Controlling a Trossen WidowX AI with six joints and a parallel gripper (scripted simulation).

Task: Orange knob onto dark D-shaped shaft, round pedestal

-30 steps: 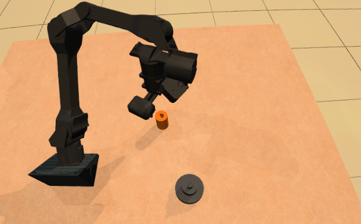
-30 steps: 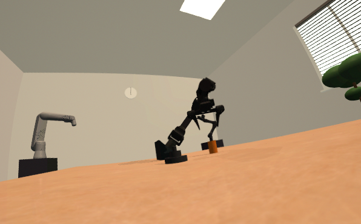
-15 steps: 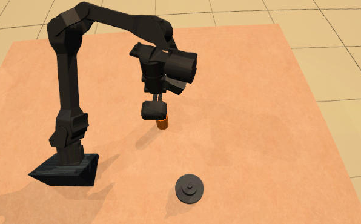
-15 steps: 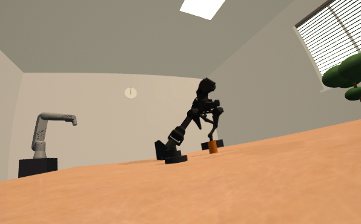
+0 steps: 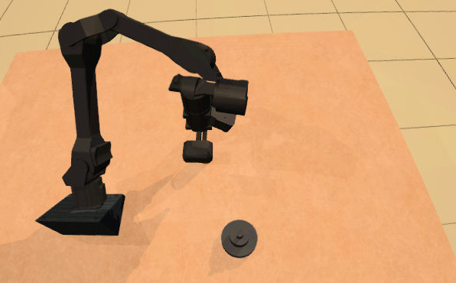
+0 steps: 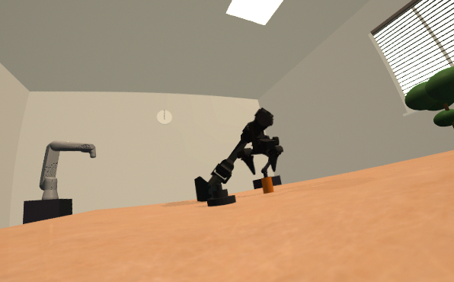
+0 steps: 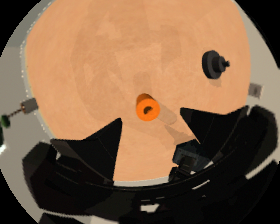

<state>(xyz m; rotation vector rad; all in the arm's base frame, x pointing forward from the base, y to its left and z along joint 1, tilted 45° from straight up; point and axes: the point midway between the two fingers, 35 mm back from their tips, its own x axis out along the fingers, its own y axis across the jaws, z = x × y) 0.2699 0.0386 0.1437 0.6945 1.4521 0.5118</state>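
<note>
The orange knob lies 50 mm below my gripper tip. Round my gripper tip: dark round pedestal (70 mm ahead, 230 mm to the right, 50 mm below).
</note>
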